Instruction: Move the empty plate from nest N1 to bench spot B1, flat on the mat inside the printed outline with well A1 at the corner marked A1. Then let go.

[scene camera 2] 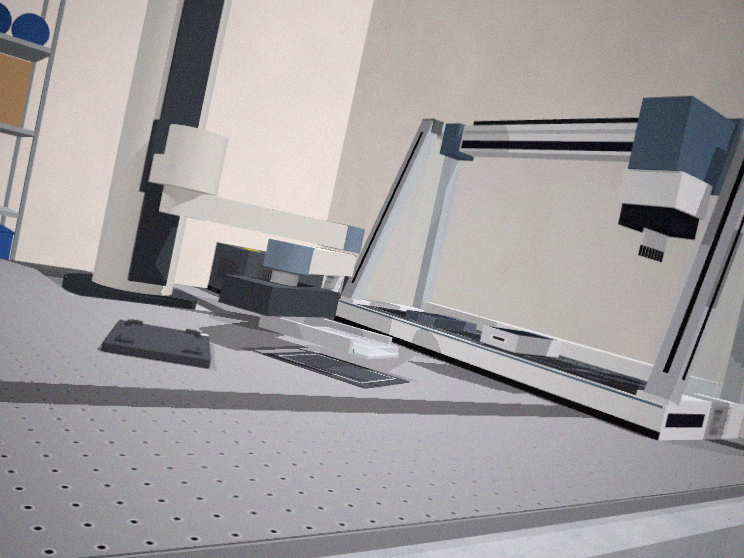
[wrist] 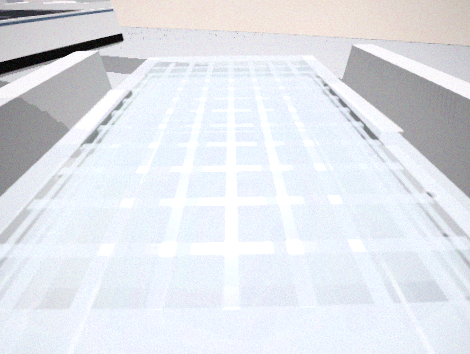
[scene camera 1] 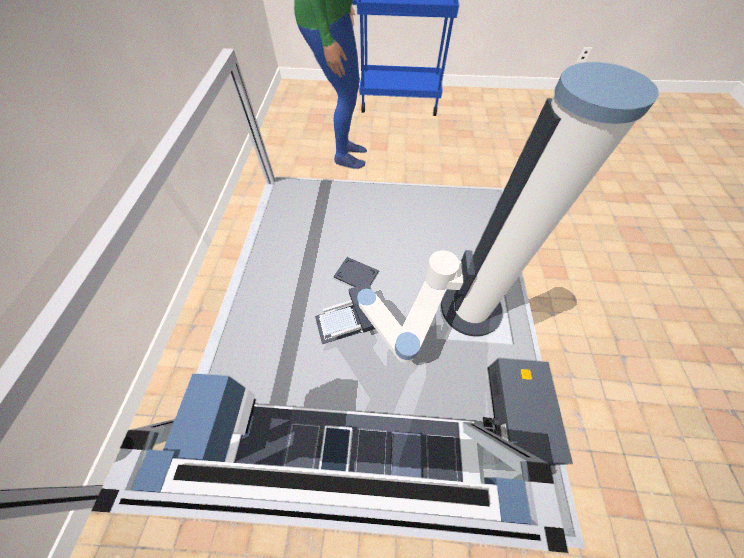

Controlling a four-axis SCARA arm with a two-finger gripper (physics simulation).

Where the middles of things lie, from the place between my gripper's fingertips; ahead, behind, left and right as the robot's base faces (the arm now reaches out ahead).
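Scene:
From my hand, the dark mat with printed outline (scene camera 2: 336, 368) is 40 mm behind, 20 mm to the right and 40 mm below. The well plate (scene camera 2: 363, 347) is 40 mm behind my hand, 20 mm to the right of it and 10 mm below it. Then there is the deck of slots (scene camera 1: 370, 458), which I find 200 mm behind my hand, 430 mm to the left of it and 20 mm below it. As for the dark nest (scene camera 2: 133, 338), it is 90 mm behind my hand, 260 mm to the right of it and 40 mm below it.

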